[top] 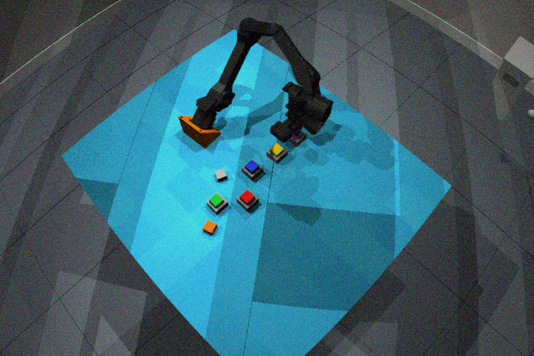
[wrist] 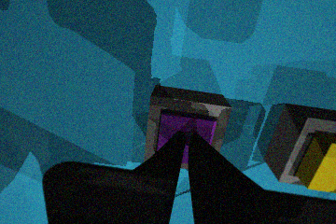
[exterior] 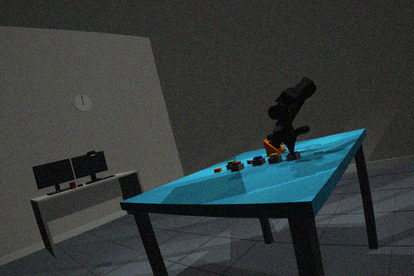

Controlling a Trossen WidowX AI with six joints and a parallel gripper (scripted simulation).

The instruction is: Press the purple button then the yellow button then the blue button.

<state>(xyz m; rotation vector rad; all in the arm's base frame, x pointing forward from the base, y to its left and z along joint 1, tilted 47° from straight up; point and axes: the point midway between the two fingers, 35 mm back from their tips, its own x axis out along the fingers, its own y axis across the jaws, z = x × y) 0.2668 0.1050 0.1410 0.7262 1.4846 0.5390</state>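
Now: gripper tip 10 mm above the purple button. From my gripper tip the other things lie so: yellow button (90 mm to the right, 10 mm behind); then blue button (190 mm to the right, 30 mm behind); then red button (280 mm to the right, 20 mm ahead).
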